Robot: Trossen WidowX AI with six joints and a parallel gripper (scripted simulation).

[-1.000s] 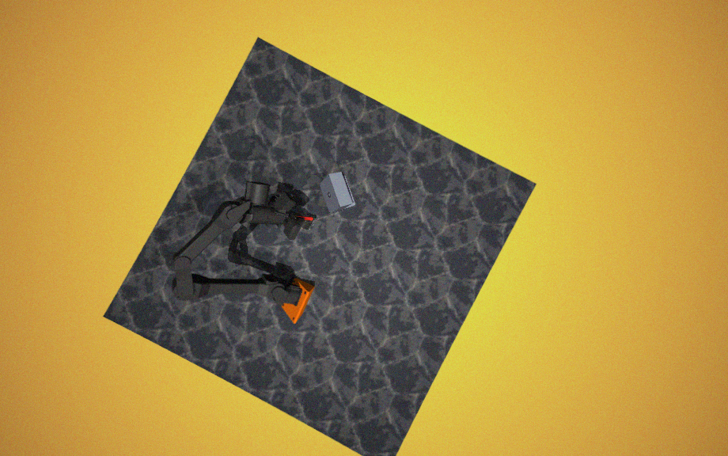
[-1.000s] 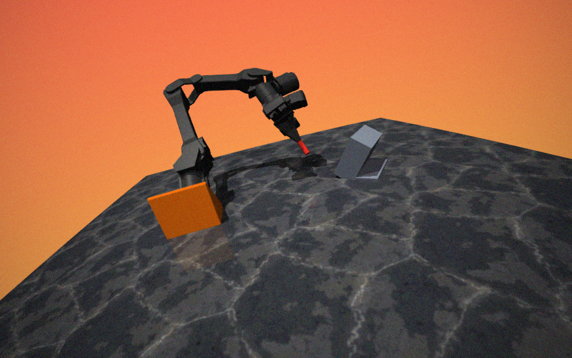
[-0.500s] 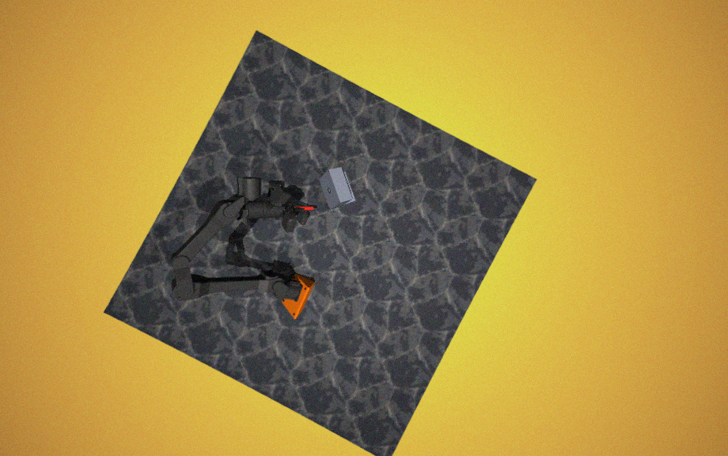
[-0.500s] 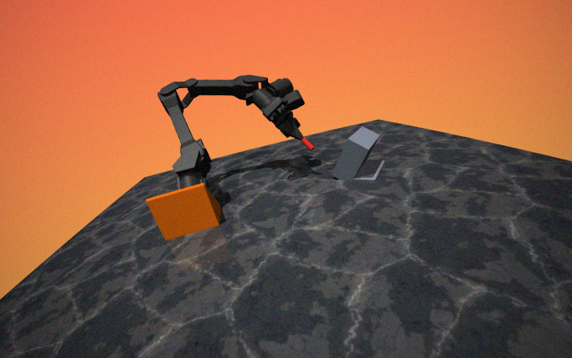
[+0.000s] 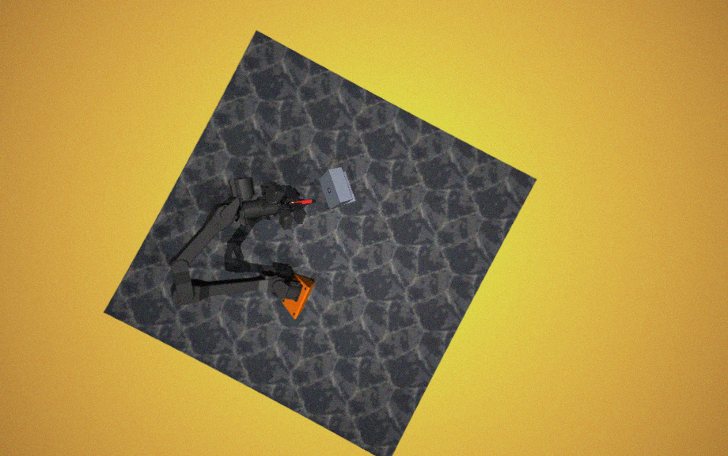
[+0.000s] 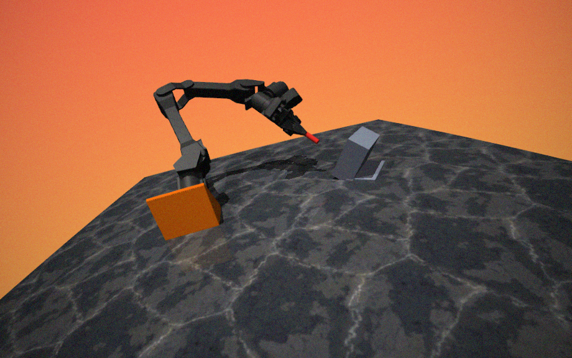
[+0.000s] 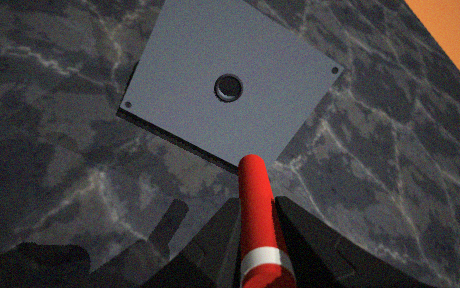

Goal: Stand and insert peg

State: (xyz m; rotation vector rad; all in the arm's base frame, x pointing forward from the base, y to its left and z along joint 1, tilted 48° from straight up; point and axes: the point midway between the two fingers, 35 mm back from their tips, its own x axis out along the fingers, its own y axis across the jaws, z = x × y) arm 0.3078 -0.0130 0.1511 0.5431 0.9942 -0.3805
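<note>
Right now the grey sloped panel is 100 mm ahead of my gripper tip, 90 mm to the right of it and 70 mm below it. The rest, counted from my gripper tip: red peg (10 mm behind, 10 mm to the left, 10 mm above); flat foot plate (110 mm ahead, 110 mm to the right, 110 mm below).
</note>
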